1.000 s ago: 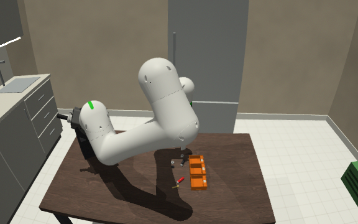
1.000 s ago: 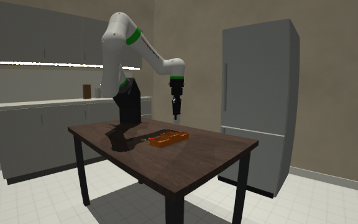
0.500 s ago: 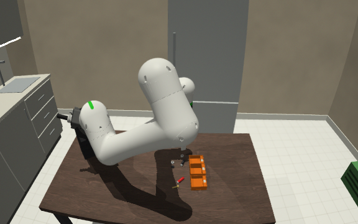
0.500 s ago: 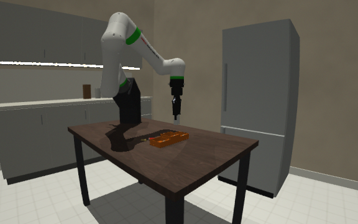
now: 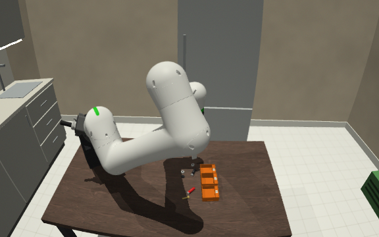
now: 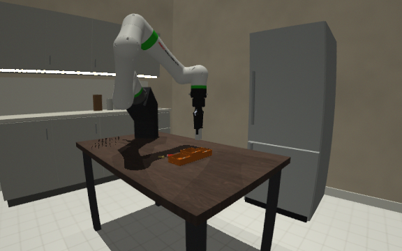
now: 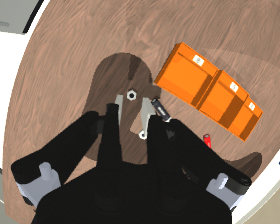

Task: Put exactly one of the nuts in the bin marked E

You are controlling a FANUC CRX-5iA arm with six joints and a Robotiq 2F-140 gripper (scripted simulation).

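The dark cylinder is 10 mm behind my hand, 60 mm to the right of it and 100 mm below it. From my hand the other things lie so: red piece (70 mm behind, 190 mm to the right, 100 mm below); then yellow screw (100 mm behind, 230 mm to the right, 100 mm below).
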